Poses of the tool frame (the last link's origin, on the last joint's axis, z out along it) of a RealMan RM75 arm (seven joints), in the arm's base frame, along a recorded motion.
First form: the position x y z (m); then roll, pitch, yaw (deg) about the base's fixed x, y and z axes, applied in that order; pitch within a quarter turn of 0, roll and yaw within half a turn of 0.
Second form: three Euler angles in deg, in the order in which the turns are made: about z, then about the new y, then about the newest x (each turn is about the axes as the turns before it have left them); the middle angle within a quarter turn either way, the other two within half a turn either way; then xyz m. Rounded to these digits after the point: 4 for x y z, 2 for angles.
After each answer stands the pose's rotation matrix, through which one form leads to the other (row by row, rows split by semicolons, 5 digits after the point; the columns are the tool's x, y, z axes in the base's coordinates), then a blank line. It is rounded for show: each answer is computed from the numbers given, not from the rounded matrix.
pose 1, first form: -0.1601 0.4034 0.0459 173.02 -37.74 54.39
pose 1, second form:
54.39 -37.74 173.02 -0.1601 0.4034 0.0459
0.46045 0.76366 0.45255; 0.64292 -0.63842 0.42317; 0.61208 0.09610 -0.78494

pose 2, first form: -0.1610 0.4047 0.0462 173.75 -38.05 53.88
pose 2, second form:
53.88 -38.05 173.75 -0.1610 0.4047 0.0462
0.46420 0.76343 0.44911; 0.63611 -0.64018 0.43074; 0.61635 0.08573 -0.78279

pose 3, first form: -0.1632 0.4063 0.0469 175.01 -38.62 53.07
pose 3, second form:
53.07 -38.62 175.01 -0.1632 0.4063 0.0469
0.46944 0.76372 0.44312; 0.62455 -0.64196 0.44478; 0.62415 0.06796 -0.77834

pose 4, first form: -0.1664 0.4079 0.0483 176.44 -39.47 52.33
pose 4, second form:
52.33 -39.47 176.44 -0.1664 0.4079 0.0483
0.47175 0.76589 0.43687; 0.61104 -0.64118 0.46425; 0.63567 0.04793 -0.77047

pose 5, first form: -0.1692 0.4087 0.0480 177.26 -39.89 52.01
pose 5, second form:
52.01 -39.89 177.26 -0.1692 0.4087 0.0480
0.47228 0.76835 0.43197; 0.60471 -0.63898 0.47543; 0.64132 0.03668 -0.76640

